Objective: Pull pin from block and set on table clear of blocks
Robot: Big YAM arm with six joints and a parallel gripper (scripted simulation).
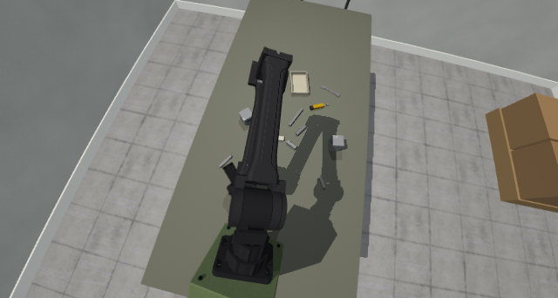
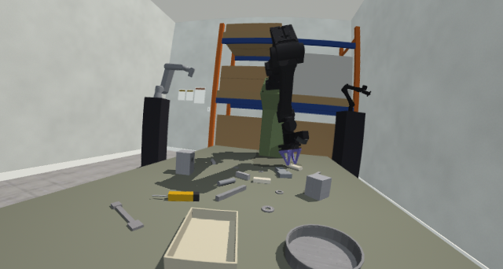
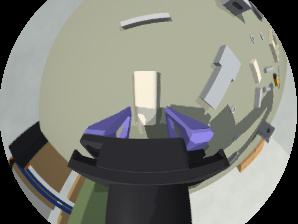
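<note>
My gripper is now 1 cm short of the cream pin, 1 cm to the right of it and 2 cm above it. Also, from my hand: cream tray: 58 cm ahead, 28 cm to the right, 2 cm below; then cream piece: 24 cm ahead, 16 cm to the right, 2 cm below; then round grey dish: 60 cm ahead, 9 cm to the right, 1 cm below.
</note>
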